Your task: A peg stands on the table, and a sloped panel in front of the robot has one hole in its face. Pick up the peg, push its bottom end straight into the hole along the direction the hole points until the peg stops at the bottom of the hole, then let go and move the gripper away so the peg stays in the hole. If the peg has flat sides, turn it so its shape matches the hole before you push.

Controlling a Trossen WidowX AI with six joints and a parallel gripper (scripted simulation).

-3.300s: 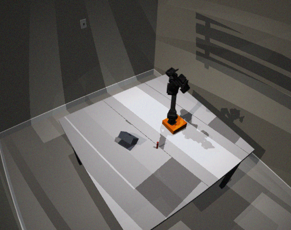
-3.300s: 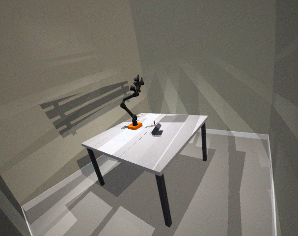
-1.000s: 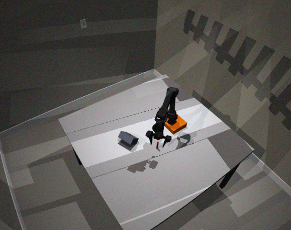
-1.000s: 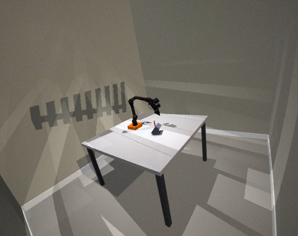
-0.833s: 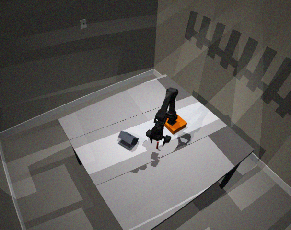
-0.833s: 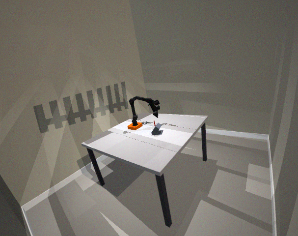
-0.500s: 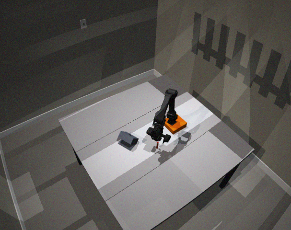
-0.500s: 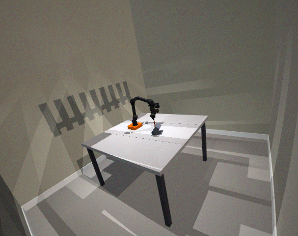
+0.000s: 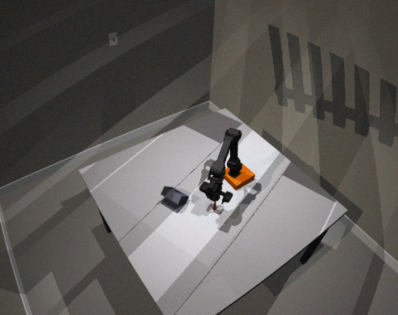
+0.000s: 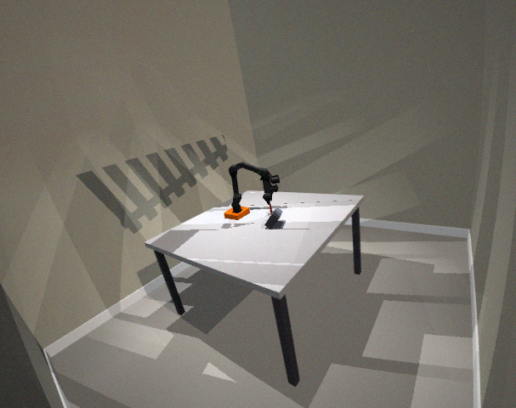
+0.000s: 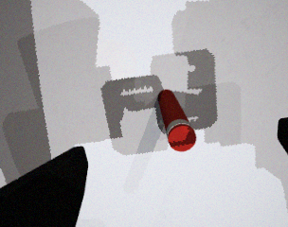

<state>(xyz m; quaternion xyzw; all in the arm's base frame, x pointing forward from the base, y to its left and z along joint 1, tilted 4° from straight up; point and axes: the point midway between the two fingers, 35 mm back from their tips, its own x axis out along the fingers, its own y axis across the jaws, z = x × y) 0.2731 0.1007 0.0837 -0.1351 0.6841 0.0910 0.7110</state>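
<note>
Right now the red peg is 30 mm below my gripper tip. Also, from my gripper tip: grey sloped panel 210 mm to the right, 130 mm ahead, 40 mm below.
</note>
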